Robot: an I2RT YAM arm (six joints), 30 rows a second.
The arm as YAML. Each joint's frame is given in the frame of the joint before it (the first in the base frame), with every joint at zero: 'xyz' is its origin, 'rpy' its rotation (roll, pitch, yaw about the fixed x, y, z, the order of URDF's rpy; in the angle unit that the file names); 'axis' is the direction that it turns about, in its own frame. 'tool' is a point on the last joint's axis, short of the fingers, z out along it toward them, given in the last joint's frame.
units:
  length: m
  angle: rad
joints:
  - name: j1
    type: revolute
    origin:
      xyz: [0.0, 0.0, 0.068]
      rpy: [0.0, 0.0, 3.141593]
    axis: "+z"
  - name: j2
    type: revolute
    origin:
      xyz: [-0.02, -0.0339, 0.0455]
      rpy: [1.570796, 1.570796, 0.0]
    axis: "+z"
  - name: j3
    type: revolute
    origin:
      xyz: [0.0, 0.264, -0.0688]
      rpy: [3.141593, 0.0, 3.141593]
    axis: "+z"
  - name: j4
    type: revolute
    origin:
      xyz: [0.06, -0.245, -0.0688]
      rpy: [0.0, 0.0, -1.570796]
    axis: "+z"
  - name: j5
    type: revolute
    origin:
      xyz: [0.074, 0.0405, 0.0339]
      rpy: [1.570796, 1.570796, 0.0]
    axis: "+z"
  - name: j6
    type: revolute
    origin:
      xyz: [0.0, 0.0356, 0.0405]
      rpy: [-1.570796, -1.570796, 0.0]
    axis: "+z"
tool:
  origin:
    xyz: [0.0, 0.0, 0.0]
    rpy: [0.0, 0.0, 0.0]
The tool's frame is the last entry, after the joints.
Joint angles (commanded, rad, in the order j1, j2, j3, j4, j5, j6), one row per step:
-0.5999, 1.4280, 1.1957, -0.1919, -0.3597, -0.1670
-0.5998, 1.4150, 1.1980, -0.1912, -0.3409, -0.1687
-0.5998, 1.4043, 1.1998, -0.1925, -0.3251, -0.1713
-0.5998, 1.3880, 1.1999, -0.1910, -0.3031, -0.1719
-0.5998, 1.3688, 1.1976, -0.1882, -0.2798, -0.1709
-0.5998, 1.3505, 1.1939, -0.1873, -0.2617, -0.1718
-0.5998, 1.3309, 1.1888, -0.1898, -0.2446, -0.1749
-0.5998, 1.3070, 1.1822, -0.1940, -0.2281, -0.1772
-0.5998, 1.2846, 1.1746, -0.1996, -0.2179, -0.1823
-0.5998, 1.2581, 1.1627, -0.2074, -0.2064, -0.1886
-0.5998, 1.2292, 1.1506, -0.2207, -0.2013, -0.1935
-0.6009, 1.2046, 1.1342, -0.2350, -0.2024, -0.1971
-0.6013, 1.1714, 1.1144, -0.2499, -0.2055, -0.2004
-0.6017, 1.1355, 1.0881, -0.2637, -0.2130, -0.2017
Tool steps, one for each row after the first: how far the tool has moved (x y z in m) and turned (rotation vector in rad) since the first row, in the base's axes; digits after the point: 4 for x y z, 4 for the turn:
-0.0024, 0.0009, 0.0048, -0.0168, -0.0086, -0.0164
-0.0046, 0.0018, 0.0086, -0.0306, -0.0137, -0.0300
-0.0079, 0.0031, 0.0136, -0.0481, -0.0236, -0.0502
-0.0118, 0.0049, 0.0188, -0.0653, -0.0353, -0.0723
-0.0157, 0.0067, 0.0230, -0.0799, -0.0443, -0.0891
-0.0200, 0.0090, 0.0266, -0.0942, -0.0501, -0.1041
-0.0252, 0.0119, 0.0307, -0.1081, -0.0572, -0.1190
-0.0302, 0.0148, 0.0337, -0.1204, -0.0616, -0.1271
-0.0361, 0.0184, 0.0360, -0.1329, -0.0632, -0.1359
-0.0426, 0.0226, 0.0381, -0.1405, -0.0638, -0.1391
-0.0482, 0.0261, 0.0373, -0.1404, -0.0577, -0.1377
-0.0555, 0.0311, 0.0372, -0.1417, -0.0561, -0.1340
-0.0630, 0.0365, 0.0353, -0.1385, -0.0538, -0.1268

